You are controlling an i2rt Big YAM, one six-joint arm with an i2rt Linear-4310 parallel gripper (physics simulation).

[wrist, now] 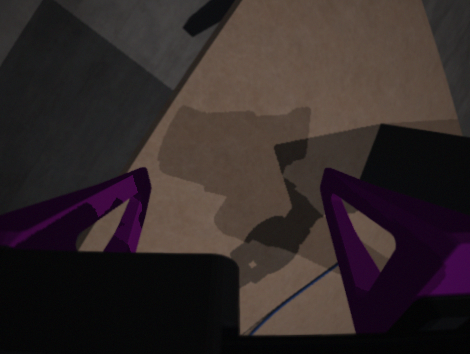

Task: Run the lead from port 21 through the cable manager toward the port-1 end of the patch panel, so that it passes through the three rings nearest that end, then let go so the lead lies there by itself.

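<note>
My gripper (235,177) is open, its two purple fingers wide apart, with nothing between the fingertips. A thin blue lead (292,294) runs over the wooden table top at the lower middle, from the bottom edge of the visible table up to the right, where it passes out of sight behind the right finger. Which port it comes from does not show. The cable manager's rings and the patch panel's ports cannot be made out in this view.
A black box-like object (425,170) stands at the right, behind the right finger. The table top (325,60) ends in a slanting edge at the left, with grey floor beyond. A dark object (207,19) shows at the top, beside that edge. Shadows fall across the table.
</note>
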